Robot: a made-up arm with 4 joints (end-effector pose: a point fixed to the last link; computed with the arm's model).
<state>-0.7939 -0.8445 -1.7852 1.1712</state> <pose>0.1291 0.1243 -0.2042 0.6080 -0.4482 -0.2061 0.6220</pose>
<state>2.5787 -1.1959 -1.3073 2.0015</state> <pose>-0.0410 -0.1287 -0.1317 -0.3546 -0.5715 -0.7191 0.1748</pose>
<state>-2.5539 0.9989 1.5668 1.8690</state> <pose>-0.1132 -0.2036 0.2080 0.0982 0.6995 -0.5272 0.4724</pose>
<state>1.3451 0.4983 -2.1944 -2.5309</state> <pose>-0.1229 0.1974 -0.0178 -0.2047 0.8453 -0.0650 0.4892</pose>
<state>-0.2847 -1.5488 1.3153 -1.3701</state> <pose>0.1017 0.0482 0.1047 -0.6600 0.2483 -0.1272 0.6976</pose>
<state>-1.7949 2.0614 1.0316 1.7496</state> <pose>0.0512 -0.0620 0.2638 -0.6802 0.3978 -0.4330 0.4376</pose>
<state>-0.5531 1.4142 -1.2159 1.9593</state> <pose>0.3192 -0.0526 0.2211 -0.3727 -0.5779 0.6865 0.2361</pose>
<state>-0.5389 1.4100 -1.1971 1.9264</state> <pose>0.3215 -0.0518 0.2209 -0.3627 -0.5824 0.6831 0.2503</pose>
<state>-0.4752 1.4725 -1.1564 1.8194</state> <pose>0.3210 -0.0375 0.2367 -0.3463 -0.6003 0.6735 0.2571</pose>
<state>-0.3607 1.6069 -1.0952 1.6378</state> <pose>0.3113 -0.0099 0.2684 -0.3213 -0.6364 0.6542 0.2526</pose>
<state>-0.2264 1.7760 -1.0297 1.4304</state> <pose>0.2880 0.0199 0.3042 -0.2875 -0.6854 0.6258 0.2363</pose>
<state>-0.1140 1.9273 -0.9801 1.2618</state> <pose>0.2589 0.0405 0.3316 -0.2526 -0.7303 0.5979 0.2129</pose>
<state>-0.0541 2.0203 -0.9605 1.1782</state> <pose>0.2381 0.0502 0.3461 -0.2336 -0.7550 0.5824 0.1905</pose>
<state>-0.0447 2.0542 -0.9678 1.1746</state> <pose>0.2295 0.0535 0.3514 -0.2364 -0.7589 0.5814 0.1736</pose>
